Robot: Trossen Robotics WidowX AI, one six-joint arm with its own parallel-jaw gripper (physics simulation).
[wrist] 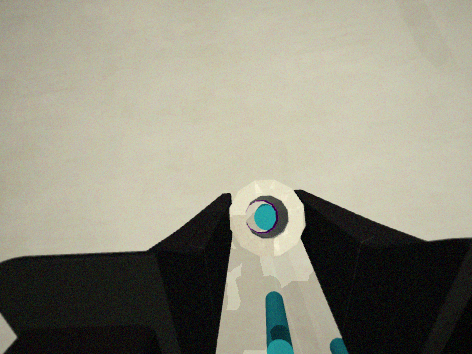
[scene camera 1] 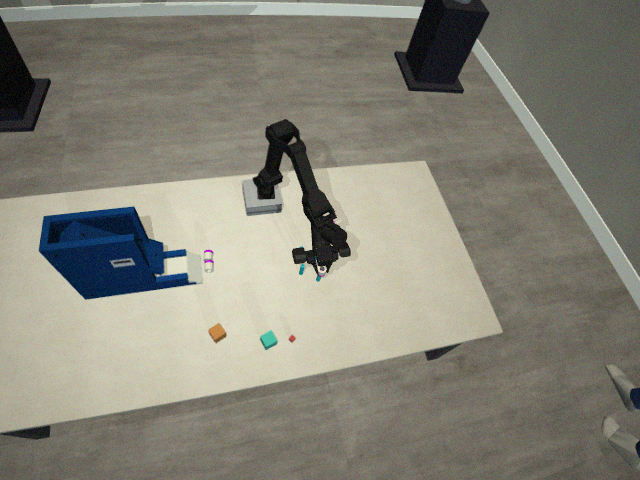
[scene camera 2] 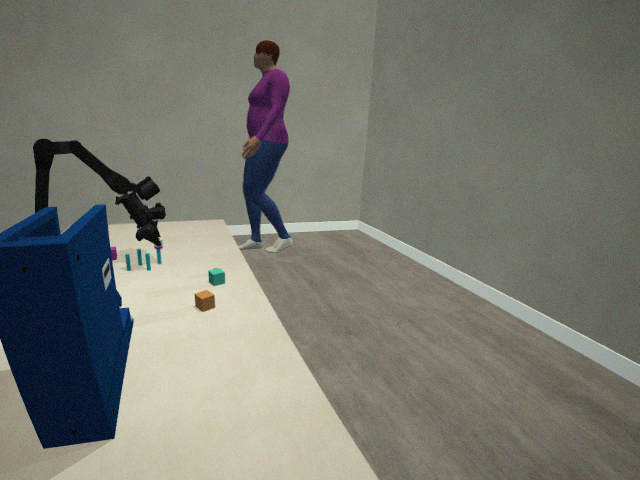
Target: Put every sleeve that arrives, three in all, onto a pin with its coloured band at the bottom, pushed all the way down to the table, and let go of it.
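Observation:
My gripper (scene camera 1: 321, 265) (scene camera 2: 156, 241) (wrist: 261, 200) is shut on a white sleeve (scene camera 1: 322, 270) (scene camera 2: 159, 241) (wrist: 267, 189), held upright with its purple band at the lower end. In scene camera 2 the sleeve is high, at the top of a teal pin (scene camera 2: 159, 256). In the wrist view that pin (wrist: 265, 217) shows through the bore, left of its middle. I cannot tell whether its tip is inside. Other teal pins (scene camera 1: 301, 269) (scene camera 2: 128, 261) (wrist: 274, 310) stand nearby, with no sleeve on those visible. Two white sleeves (scene camera 1: 208, 256) (scene camera 1: 208, 267) with purple bands lie end to end at the chute.
A blue dispenser (scene camera 1: 103, 268) (scene camera 2: 93, 310) with a chute stands on the table (scene camera 1: 155, 351) (scene camera 2: 206, 387). An orange cube (scene camera 1: 217, 332) (scene camera 2: 204, 300), a green cube (scene camera 1: 268, 339) (scene camera 2: 216, 276) and a small red cube (scene camera 1: 292, 338) lie on it. A magenta object (scene camera 2: 113, 253) is partly hidden.

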